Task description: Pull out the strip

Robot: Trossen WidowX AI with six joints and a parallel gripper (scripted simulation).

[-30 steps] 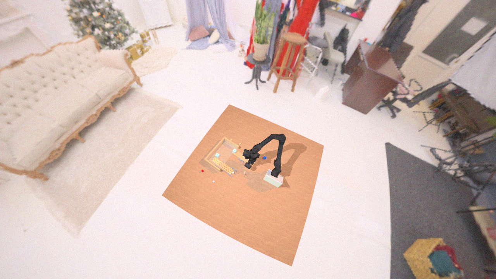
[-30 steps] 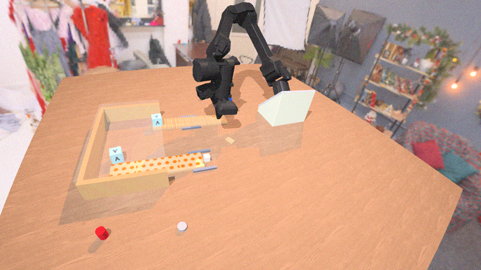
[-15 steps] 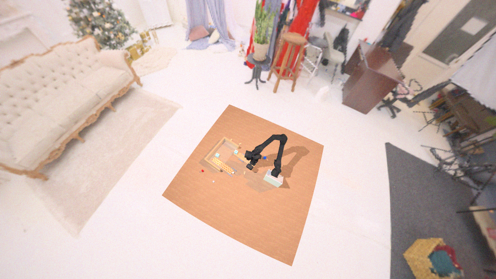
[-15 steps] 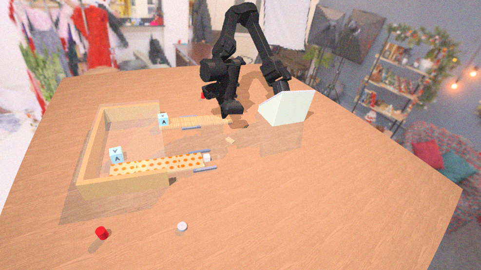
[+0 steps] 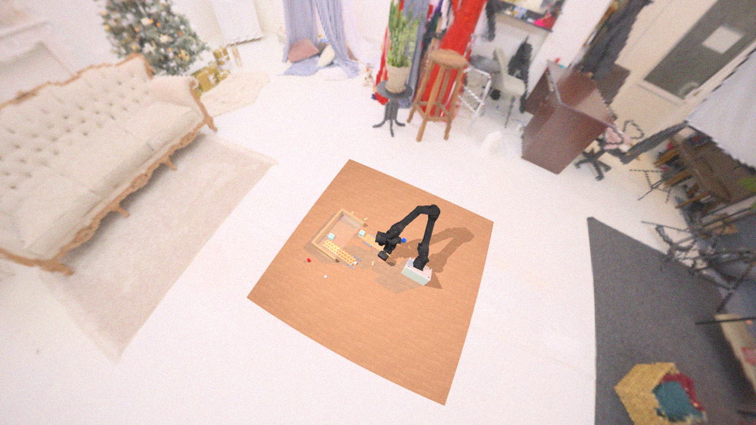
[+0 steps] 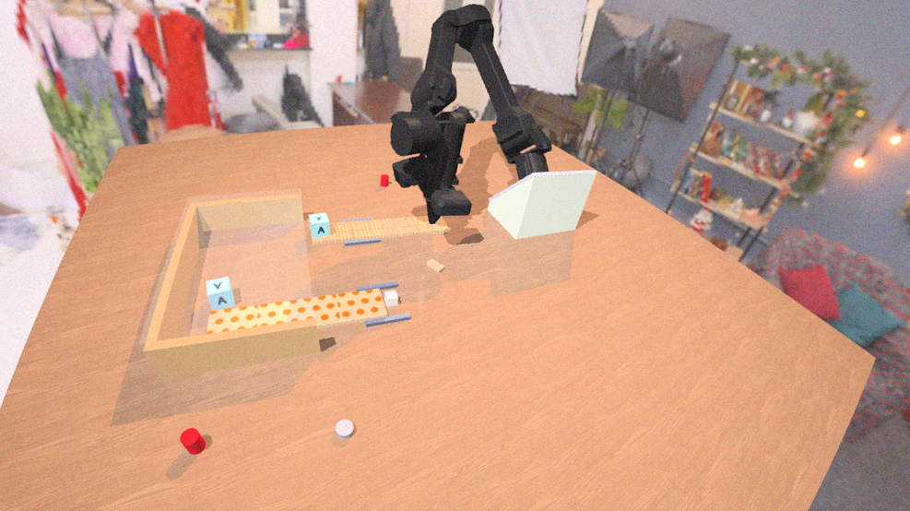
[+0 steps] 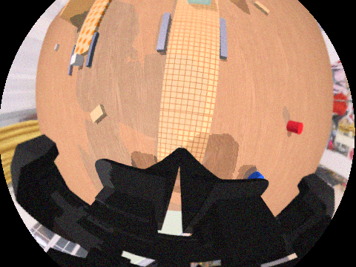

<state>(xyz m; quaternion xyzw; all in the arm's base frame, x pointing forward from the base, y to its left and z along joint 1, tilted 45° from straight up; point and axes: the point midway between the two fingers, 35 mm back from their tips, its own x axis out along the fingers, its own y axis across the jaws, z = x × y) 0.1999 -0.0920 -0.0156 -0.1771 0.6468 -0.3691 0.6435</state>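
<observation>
My gripper tip is 100 mm short of the grid-patterned strip and 20 mm to the left of it. The rest, counted from my gripper tip: white block 160 mm to the left, 160 mm ahead; then blue disc 120 mm to the right, 70 mm behind; then tan block 110 mm to the left, 60 mm ahead.
</observation>
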